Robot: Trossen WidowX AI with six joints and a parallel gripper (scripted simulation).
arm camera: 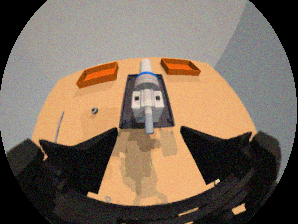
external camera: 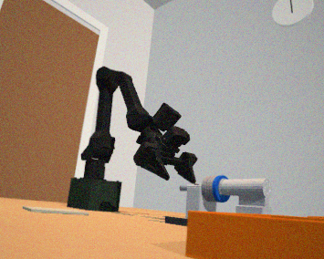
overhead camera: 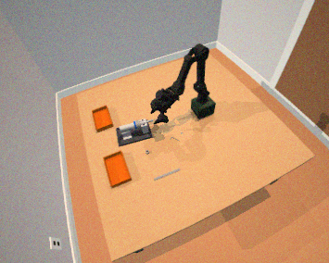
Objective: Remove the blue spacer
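Now: the grey shaft 80 mm ahead of my gripper tip, 30 mm to the right of it and 20 mm below it. Round my gripper tip: blue spacer 110 mm ahead, 40 mm to the right, 20 mm below; grey spacer 100 mm ahead, 30 mm to the right, 20 mm below; fixture 140 mm ahead, 50 mm to the right, 50 mm below.
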